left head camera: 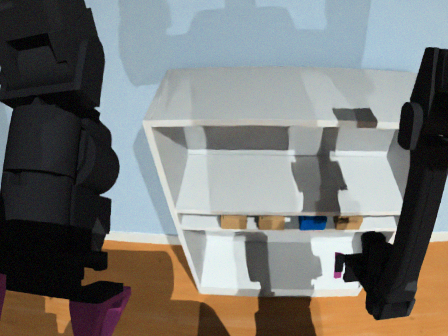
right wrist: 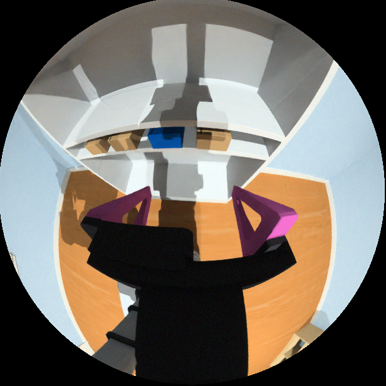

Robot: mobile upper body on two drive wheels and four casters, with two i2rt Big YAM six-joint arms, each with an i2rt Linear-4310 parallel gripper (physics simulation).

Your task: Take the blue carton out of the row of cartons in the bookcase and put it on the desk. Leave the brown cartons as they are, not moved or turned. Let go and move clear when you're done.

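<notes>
The blue carton (left head camera: 313,222) (right wrist: 166,137) stands in a low shelf gap of the white bookcase (left head camera: 235,95) (right wrist: 300,60). Two brown cartons, one (left head camera: 233,222) (right wrist: 97,145) and another (left head camera: 271,222) (right wrist: 124,141), stand left of it; a third brown carton (left head camera: 348,222) (right wrist: 214,139) stands right of it. Gaps show on both sides of the blue one. My right gripper (left head camera: 338,266) (right wrist: 191,190) is open and empty, in front of the bookcase and lower in the picture than the row. My left gripper (left head camera: 42,310) is open at the lower left, away from the cartons. The desk cannot be made out.
The shelf boards lie close above and below the cartons. The bookcase stands against a blue wall on an orange wood floor (right wrist: 290,285). A light wooden piece of furniture (right wrist: 311,332) partly shows at the lower right of the right wrist view. Arm shadows fall across the bookcase.
</notes>
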